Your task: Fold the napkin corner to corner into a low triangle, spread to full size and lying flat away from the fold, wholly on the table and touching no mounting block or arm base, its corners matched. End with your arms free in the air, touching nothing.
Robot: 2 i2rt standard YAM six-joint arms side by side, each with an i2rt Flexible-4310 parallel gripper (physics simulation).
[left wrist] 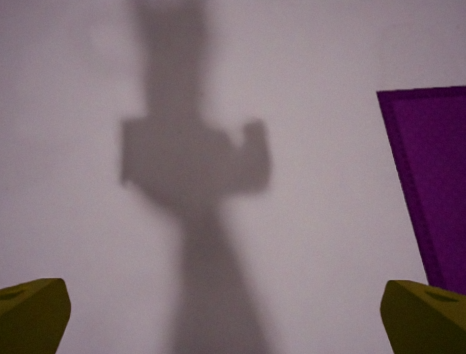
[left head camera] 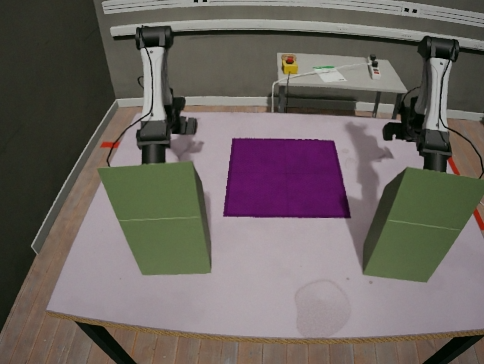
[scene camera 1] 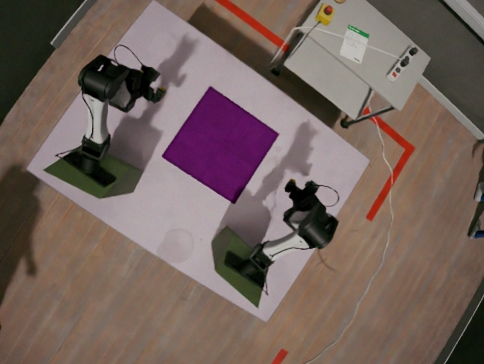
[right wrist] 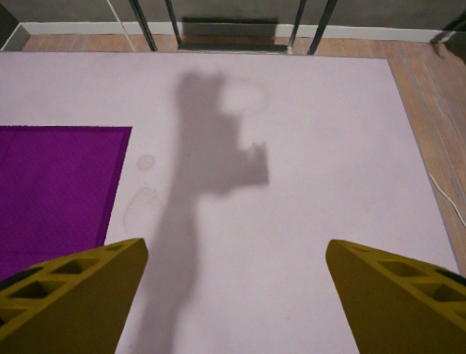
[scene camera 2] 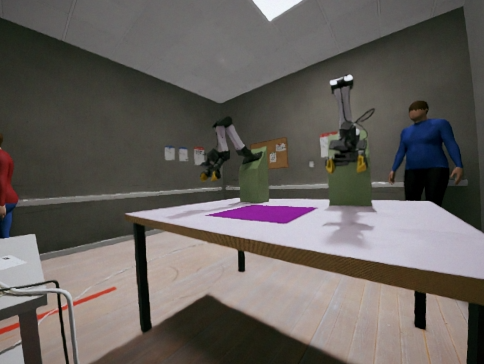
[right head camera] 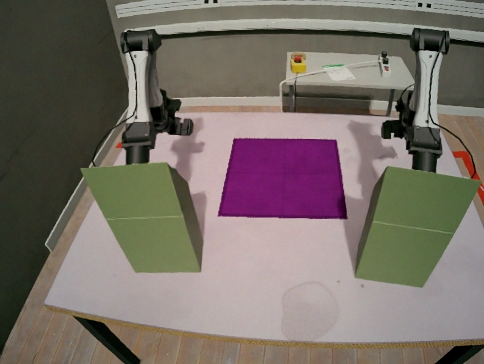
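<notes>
The purple napkin (left head camera: 287, 177) (right head camera: 284, 178) (scene camera 1: 220, 145) (scene camera 2: 265, 213) lies flat and unfolded as a square on the table, between the two green mounting blocks and apart from both. Its edge also shows in the left wrist view (left wrist: 442, 165) at the right, and part of it in the right wrist view (right wrist: 55, 185) at the left. My left gripper (scene camera 2: 346, 166) (left wrist: 226, 292) is open and empty, high above the table, beside the napkin. My right gripper (scene camera 2: 209, 177) (right wrist: 236, 247) is open and empty, raised above the table on the napkin's other side.
The left green block (left head camera: 165, 220) (right head camera: 150, 220) (scene camera 1: 102, 180) and the right green block (left head camera: 420, 225) (right head camera: 415, 227) (scene camera 1: 235, 265) carry the arms. A small grey side table (left head camera: 350, 80) (scene camera 1: 320, 75) stands beyond the far edge of the pale table (left head camera: 225, 285) (scene camera 2: 410, 245). Two people stand in the room.
</notes>
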